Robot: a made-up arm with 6 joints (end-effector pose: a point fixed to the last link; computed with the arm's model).
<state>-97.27 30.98 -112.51 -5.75 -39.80 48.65</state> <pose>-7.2 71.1 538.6 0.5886 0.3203 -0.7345 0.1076</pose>
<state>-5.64 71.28 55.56 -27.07 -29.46 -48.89</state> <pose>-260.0 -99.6 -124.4 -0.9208 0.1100 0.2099 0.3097</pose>
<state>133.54 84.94 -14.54 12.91 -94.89 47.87</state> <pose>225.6 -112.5 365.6 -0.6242 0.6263 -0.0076 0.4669</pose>
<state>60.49 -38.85 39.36 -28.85 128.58 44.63</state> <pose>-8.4 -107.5 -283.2 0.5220 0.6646 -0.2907 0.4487</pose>
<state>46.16 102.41 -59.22 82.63 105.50 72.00</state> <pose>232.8 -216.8 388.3 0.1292 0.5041 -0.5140 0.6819</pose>
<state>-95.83 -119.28 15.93 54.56 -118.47 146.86</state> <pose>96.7 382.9 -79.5 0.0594 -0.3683 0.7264 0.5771</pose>
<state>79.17 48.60 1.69 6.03 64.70 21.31</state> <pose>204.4 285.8 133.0 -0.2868 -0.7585 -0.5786 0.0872</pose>
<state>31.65 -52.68 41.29 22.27 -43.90 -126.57</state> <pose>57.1 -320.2 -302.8 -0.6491 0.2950 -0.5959 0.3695</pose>
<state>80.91 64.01 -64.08 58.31 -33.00 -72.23</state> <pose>217.4 -21.8 580.6 0.2819 0.2842 0.3762 0.8356</pose>
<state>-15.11 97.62 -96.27 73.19 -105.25 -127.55</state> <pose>574.1 -85.3 392.2 0.9469 0.1895 0.2373 0.1060</pose>
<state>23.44 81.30 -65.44 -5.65 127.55 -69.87</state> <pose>250.5 71.8 538.8 -0.1222 -0.7270 -0.2657 0.6213</pose>
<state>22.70 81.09 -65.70 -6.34 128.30 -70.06</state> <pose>251.0 75.1 538.2 -0.1228 -0.7248 -0.2577 0.6271</pose>
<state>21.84 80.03 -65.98 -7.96 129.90 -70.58</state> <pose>249.3 84.6 536.8 -0.1317 -0.7233 -0.2401 0.6339</pose>
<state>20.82 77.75 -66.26 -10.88 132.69 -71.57</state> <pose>244.1 102.7 533.8 -0.1526 -0.7221 -0.2097 0.6414</pose>
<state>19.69 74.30 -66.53 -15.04 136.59 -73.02</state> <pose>235.6 128.0 528.3 -0.1858 -0.7187 -0.1699 0.6481</pose>
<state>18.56 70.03 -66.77 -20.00 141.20 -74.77</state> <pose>225.1 156.7 520.0 -0.2283 -0.7112 -0.1279 0.6524</pose>
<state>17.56 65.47 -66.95 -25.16 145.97 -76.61</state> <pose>214.4 184.5 509.5 -0.2745 -0.6993 -0.0915 0.6537</pose>
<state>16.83 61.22 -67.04 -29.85 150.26 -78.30</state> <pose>205.1 208.0 498.4 -0.3181 -0.6853 -0.0652 0.6518</pose>
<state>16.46 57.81 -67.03 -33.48 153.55 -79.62</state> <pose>198.5 225.2 488.7 -0.3533 -0.6728 -0.0499 0.6481</pose>
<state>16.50 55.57 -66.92 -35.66 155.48 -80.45</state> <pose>194.8 235.6 481.8 -0.3767 -0.6649 -0.0430 0.6435</pose>
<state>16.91 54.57 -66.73 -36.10 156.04 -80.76</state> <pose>193.3 240.1 478.8 -0.3858 -0.6634 -0.0417 0.6398</pose>
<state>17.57 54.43 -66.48 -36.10 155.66 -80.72</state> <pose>194.6 240.3 477.2 -0.3912 -0.6645 -0.0435 0.6353</pose>
